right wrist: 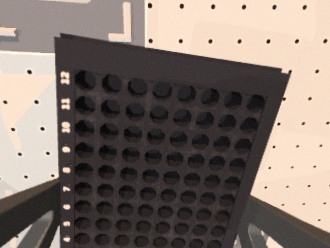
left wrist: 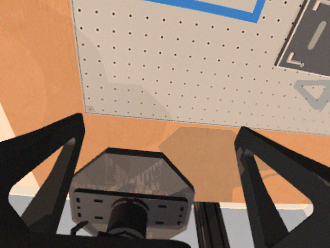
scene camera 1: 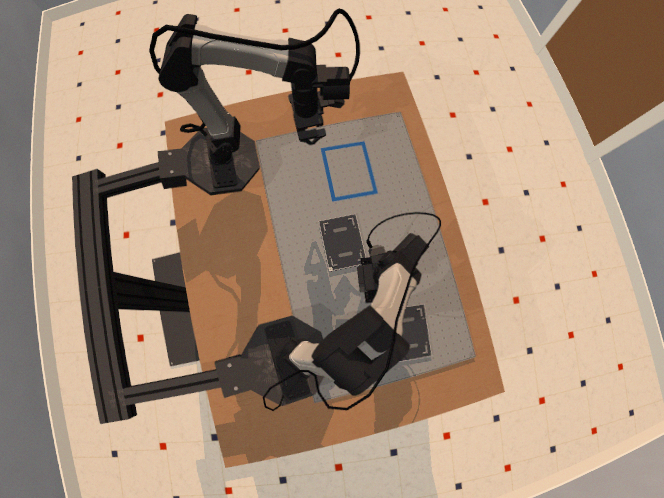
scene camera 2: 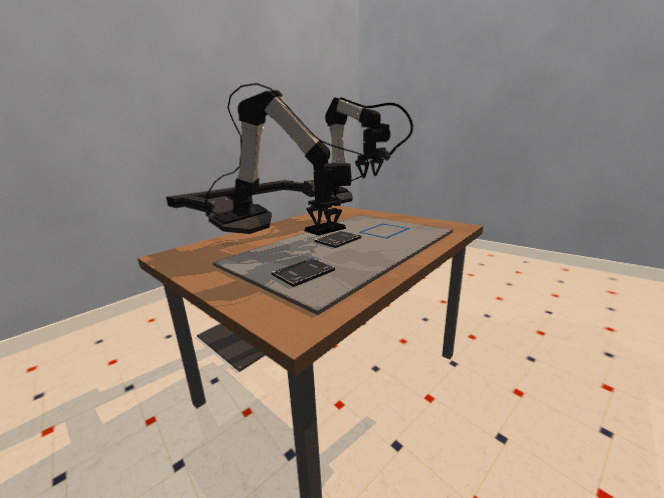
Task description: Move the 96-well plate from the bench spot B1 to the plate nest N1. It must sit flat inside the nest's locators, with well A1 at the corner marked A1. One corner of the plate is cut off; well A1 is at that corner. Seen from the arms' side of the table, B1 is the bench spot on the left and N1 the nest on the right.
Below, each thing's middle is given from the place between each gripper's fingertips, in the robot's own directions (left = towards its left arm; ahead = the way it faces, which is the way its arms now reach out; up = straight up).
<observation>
Now: the nest N1 (scene camera 1: pixel 416 331) 50 mm ahead of my right hand, 180 mm to the right of it and 100 mm below it. The rest, counted from my right hand: dark nest (scene camera 1: pixel 335 243) 50 mm behind, 150 mm to the left, 100 mm below; black 96-well plate (right wrist: pixel 139 151) 10 mm below.
Now: left hand (scene camera 1: pixel 307 129) 10 mm short of the dark nest, 280 mm to the left of it and 230 mm above it. From my left hand the other things lie so: nest N1: 100 mm ahead, 620 mm to the right, 230 mm below; black 96-well plate: 50 mm ahead, 430 mm to the right, 140 mm below.
</observation>
